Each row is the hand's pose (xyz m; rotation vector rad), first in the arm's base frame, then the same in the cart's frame.
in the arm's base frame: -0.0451 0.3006 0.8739 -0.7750 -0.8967 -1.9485
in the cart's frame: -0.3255 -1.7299 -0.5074 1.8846 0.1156 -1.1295
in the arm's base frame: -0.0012 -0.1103 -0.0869 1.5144 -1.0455 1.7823
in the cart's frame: -0.1451 -0.8463 0.0223 -0.3222 1.0211 -0.7980
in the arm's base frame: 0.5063 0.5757 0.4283 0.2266 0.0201 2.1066
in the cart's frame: -0.6747 -1.6784 0.1662 0.3570 2.1468 -1.3836
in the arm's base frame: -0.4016 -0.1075 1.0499 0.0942 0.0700 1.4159
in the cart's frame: 0.0984 -1.6177 -0.8712 -0.4212 2.4768 -1.6714
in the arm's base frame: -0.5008 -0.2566 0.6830 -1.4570 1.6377 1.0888
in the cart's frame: 0.1553 -1.2261 -0.7710 -0.9912 -1.1734 0.8437
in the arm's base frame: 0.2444 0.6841 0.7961 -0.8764 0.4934 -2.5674
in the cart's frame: -0.7055 -1.8877 -0.2472 1.0213 0.9136 -0.5338
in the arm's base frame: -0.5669 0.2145 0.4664 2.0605 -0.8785 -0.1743
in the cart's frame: -0.3551 -1.1137 -0.7626 -1.6638 -0.1189 -0.9003
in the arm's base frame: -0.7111 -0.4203 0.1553 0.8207 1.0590 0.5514
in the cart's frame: 0.1853 -0.6412 -0.6901 0.7546 -0.8146 2.6511
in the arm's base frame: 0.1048 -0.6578 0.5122 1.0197 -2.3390 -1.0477
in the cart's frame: 0.5290 -1.2855 -0.1278 -1.9133 -0.1204 0.9161
